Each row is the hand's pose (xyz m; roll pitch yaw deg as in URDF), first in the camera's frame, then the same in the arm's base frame.
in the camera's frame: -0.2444 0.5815 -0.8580 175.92 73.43 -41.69
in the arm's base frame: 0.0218 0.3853 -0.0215 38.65 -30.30 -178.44
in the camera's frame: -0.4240 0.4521 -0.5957 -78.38 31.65 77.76
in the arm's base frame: 0.3188 0.2151 -0.0469 57.50 -6.23 114.09
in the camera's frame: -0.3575 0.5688 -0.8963 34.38 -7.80 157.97
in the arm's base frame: 0.0690 0.3812 0.0888 -173.61 -32.54 25.03
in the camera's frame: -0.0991 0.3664 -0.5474 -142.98 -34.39 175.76
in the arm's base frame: 0.1240 0.1172 -0.3072 26.20 -12.86 -1.48
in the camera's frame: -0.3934 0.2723 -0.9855 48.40 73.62 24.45
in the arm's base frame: -0.0064 0.1053 0.2127 -143.60 -25.69 162.06
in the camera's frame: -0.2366 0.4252 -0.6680 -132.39 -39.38 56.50
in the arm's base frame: 0.1363 0.1982 -0.1334 -23.32 54.96 64.39
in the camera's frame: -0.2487 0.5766 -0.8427 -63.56 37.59 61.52
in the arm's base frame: 0.0353 0.3779 -0.0279 80.57 -2.14 128.14
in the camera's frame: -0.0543 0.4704 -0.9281 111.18 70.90 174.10
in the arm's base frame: -0.1708 0.2851 -0.1006 135.00 -59.67 156.37
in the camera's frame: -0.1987 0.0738 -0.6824 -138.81 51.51 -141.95
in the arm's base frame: 0.0589 -0.1459 -0.1064 147.39 -68.49 -140.34
